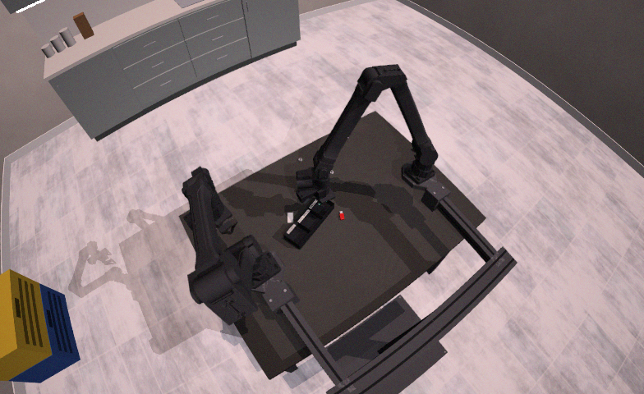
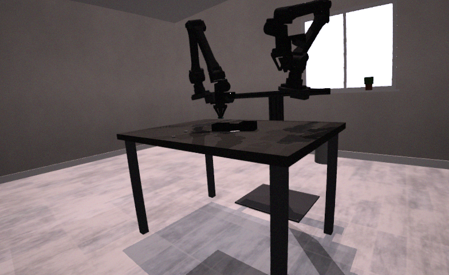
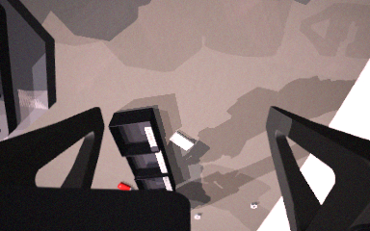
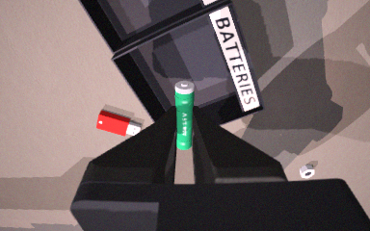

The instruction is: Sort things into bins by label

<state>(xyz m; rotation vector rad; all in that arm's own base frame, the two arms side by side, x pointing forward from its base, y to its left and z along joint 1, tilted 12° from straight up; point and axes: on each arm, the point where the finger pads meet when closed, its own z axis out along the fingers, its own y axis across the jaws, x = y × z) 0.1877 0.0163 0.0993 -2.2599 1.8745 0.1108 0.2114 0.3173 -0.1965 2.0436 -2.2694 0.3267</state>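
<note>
The black labelled bin lies 2 cm behind my right hand, 8 cm to the left of it and 5 cm below it. Also, from my right hand: red usb stick: 7 cm behind, 5 cm to the right, 7 cm below; then green battery: 1 cm below; then white card: 5 cm ahead, 14 cm to the left, 7 cm below.
</note>
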